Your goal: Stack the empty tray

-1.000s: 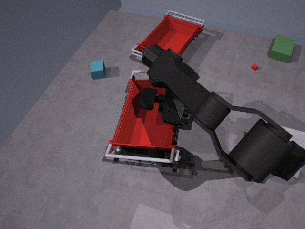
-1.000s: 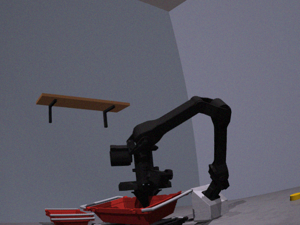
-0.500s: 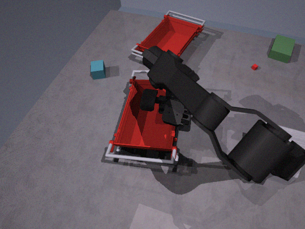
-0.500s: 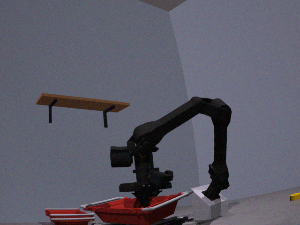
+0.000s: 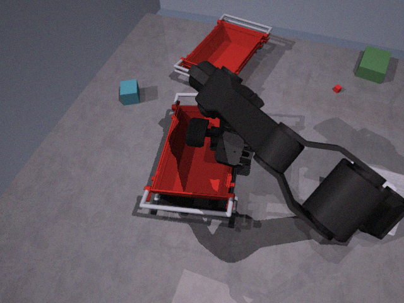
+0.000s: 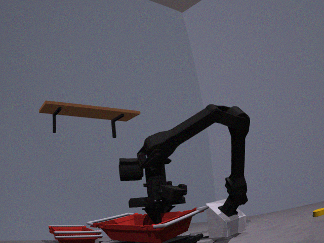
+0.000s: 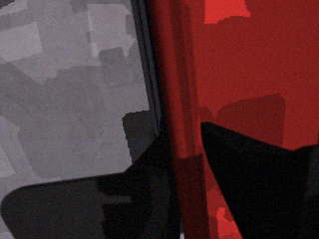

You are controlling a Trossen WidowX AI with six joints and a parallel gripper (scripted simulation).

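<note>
The red tray is 70 mm ahead of my gripper tip, 20 mm above it and 10 mm to the left of it. The rest, counted from my gripper tip: teal cube (370 mm ahead, 190 mm to the right, 70 mm below); green cube (540 mm to the right, 340 mm behind, 70 mm below).
</note>
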